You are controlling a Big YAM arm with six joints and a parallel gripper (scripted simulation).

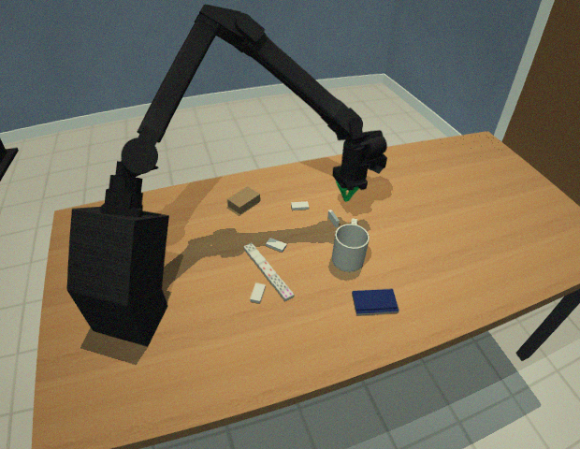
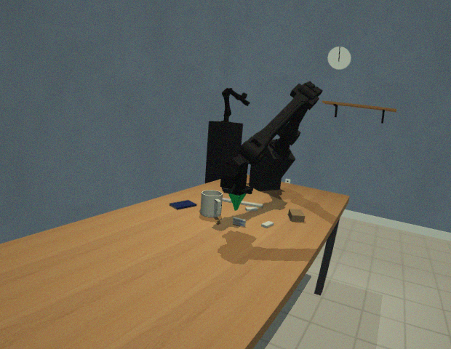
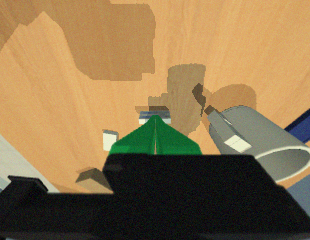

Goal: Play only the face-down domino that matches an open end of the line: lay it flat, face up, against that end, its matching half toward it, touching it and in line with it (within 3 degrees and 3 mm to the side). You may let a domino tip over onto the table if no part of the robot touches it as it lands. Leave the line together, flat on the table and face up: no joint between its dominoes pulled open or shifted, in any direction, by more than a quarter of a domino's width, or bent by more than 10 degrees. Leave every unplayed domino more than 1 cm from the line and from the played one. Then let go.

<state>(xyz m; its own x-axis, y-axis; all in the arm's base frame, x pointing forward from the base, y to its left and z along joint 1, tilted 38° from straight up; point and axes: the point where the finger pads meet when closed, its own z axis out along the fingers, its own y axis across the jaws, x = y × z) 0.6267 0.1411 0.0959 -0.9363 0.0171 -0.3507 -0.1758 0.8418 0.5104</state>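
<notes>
My hand is 13 cm past the grey tile, 8 cm to the right of it and 8 cm above it. The rest, counted from my hand: brown block 31 cm behind, 13 cm to the left, 7 cm below.
</notes>
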